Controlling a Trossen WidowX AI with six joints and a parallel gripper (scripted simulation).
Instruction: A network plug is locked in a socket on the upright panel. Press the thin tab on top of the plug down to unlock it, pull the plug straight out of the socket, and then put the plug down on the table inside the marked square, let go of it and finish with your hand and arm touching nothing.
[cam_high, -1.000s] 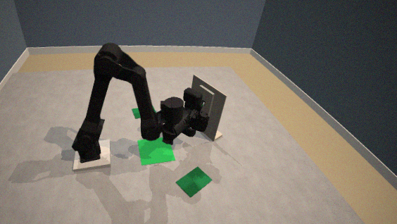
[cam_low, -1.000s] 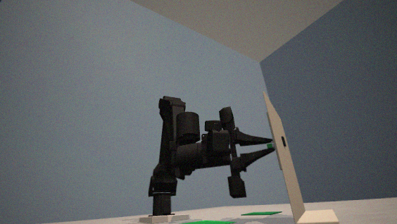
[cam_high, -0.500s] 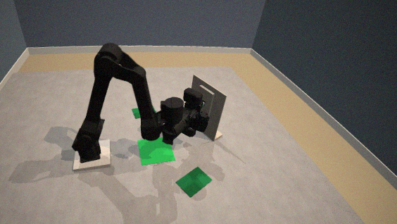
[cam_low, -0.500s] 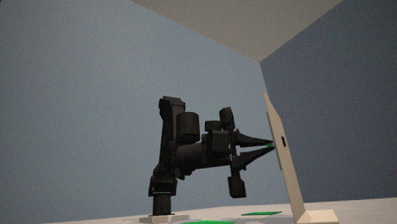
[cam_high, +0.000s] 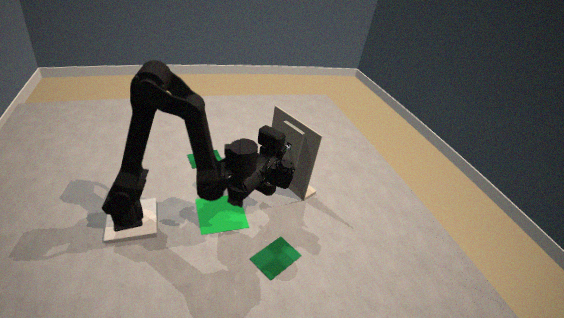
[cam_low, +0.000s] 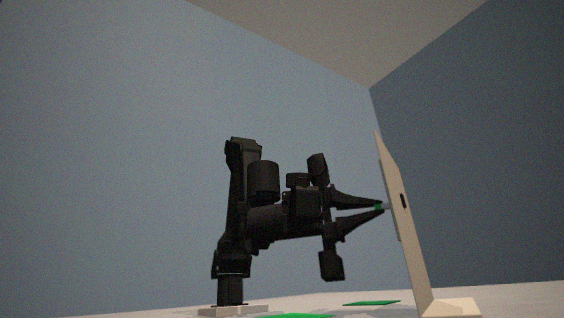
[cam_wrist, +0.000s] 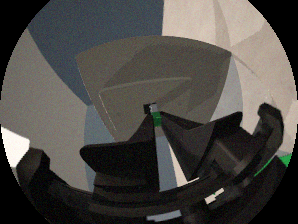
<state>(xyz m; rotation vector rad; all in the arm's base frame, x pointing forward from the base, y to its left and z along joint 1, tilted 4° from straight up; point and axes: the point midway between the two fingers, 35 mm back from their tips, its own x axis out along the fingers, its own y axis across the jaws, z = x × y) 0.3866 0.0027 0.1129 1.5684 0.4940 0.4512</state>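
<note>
Now: the upright panel 50 mm below my gripper tip, 30 mm ahead of it and 10 mm to the left of it. Round my gripper tip: green marked square 180 mm behind, 140 mm below, 50 mm to the right; then network plug 10 mm ahead.
</note>
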